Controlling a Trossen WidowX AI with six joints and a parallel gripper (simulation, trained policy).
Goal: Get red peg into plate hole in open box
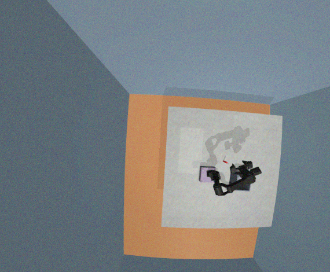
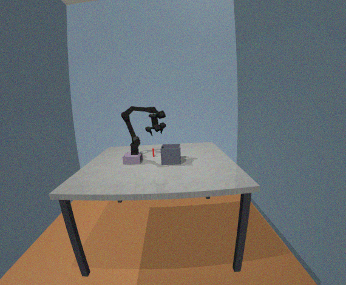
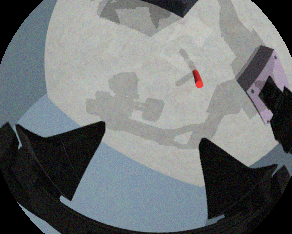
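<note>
The red peg is 16 cm below my gripper tip, 5 cm behind it and 2 cm to the right of it. The rest, counted from my gripper tip: plate (23 cm to the right, 16 cm below, 9 cm ahead).
</note>
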